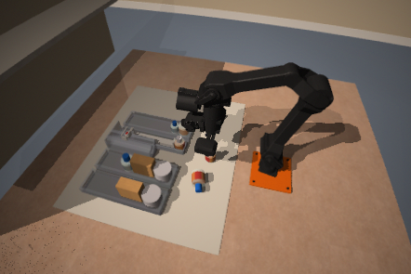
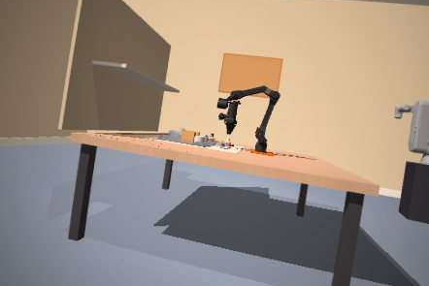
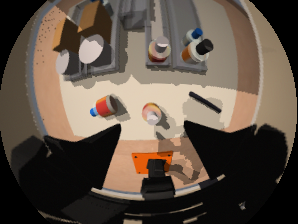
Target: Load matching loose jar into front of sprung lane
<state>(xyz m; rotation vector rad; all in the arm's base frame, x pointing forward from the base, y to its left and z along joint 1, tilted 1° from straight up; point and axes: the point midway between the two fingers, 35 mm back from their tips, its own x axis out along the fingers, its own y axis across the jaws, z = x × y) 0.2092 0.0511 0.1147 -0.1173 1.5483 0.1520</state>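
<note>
Now: the sprung lane 260 mm ahead of my gripper tip, 50 mm to the left of it and 70 mm below it. Round my gripper tip: thin black stick (40 mm ahead, 160 mm to the right, 80 mm below); then pusher plate (220 mm ahead, 50 mm to the left, 40 mm below).
</note>
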